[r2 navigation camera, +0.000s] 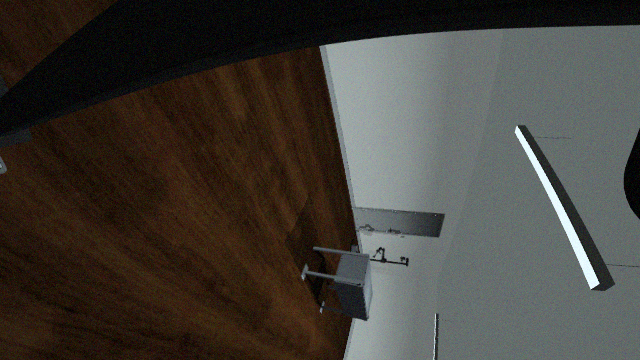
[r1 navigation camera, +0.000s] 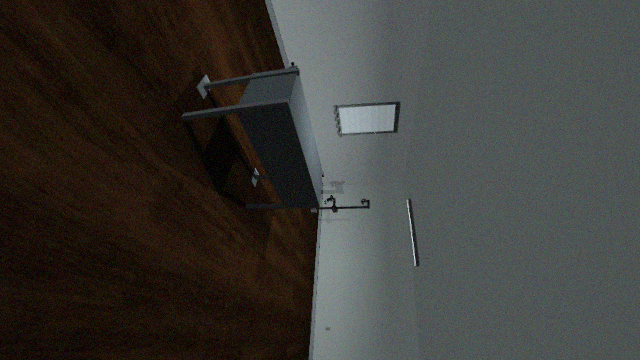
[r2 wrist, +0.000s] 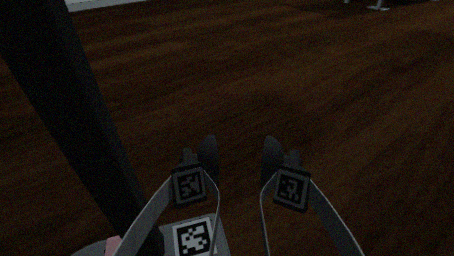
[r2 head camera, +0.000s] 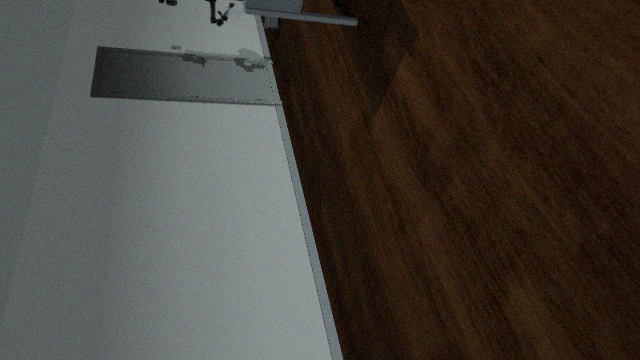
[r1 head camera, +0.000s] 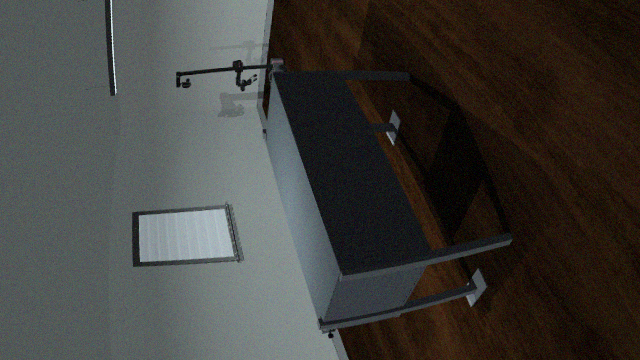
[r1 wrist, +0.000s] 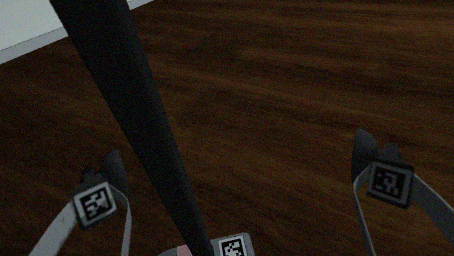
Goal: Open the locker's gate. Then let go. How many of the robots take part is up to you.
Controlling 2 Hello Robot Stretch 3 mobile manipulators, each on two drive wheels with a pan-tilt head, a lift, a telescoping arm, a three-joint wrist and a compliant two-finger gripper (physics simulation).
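A tall grey door-like panel (r2 head camera: pixel 145 75) (r2 navigation camera: pixel 420 225), perhaps the locker's gate, looks flush with the pale wall in r2's head and navigation views. Small marks run along one long edge and robot shadows fall on it. I cannot tell for certain that it is the gate, and no handle is plain. It does not show in r1's views. r1's gripper (r1 wrist: pixel 240 160) (r2 head camera: pixel 227 11) is open wide and empty above the floor, apart from the panel. r2's gripper (r2 wrist: pixel 240 150) (r1 head camera: pixel 255 77) is open part way and empty, across the room from the panel.
A grey box-like table on legs (r1 head camera: pixel 350 175) (r1 navigation camera: pixel 275 145) (r2 navigation camera: pixel 352 270) stands by the wall between the robots. A framed white window (r1 head camera: pixel 187 235) (r1 navigation camera: pixel 367 118) is on the wall. Lamp tubes (r1 head camera: pixel 113 50) (r2 navigation camera: pixel 555 205) hang overhead.
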